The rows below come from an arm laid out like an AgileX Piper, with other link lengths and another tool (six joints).
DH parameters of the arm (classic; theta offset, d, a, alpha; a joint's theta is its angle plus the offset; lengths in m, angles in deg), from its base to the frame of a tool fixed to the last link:
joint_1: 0 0.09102 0 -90
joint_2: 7.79 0 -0.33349 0
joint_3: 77.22 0 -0.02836 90
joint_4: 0 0.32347 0 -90
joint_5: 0 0 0 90
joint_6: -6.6 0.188 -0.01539 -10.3
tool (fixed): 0 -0.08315 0 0
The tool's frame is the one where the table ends.
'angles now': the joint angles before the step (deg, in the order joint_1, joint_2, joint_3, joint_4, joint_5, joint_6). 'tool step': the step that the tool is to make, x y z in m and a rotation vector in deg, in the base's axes. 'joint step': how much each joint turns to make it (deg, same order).
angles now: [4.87 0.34 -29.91 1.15 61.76 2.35]
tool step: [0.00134 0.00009 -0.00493 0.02 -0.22 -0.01]
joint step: [0.01 -0.57 1.03 -0.01 -0.69 0.00]
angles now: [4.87 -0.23 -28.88 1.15 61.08 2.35]
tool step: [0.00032 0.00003 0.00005 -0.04 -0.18 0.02]
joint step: [0.00 0.00 0.06 -0.01 -0.24 -0.06]
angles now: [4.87 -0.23 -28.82 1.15 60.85 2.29]
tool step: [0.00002 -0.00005 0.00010 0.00 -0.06 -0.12]
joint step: [-0.12 0.00 0.00 0.00 -0.06 -0.01]
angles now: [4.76 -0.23 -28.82 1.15 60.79 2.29]
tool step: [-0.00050 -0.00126 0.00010 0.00 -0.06 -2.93]
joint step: [-2.93 0.00 0.00 0.00 -0.06 0.00]
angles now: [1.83 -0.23 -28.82 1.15 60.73 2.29]
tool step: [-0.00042 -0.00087 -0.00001 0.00 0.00 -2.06]
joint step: [-2.06 0.00 0.00 0.00 0.00 0.00]
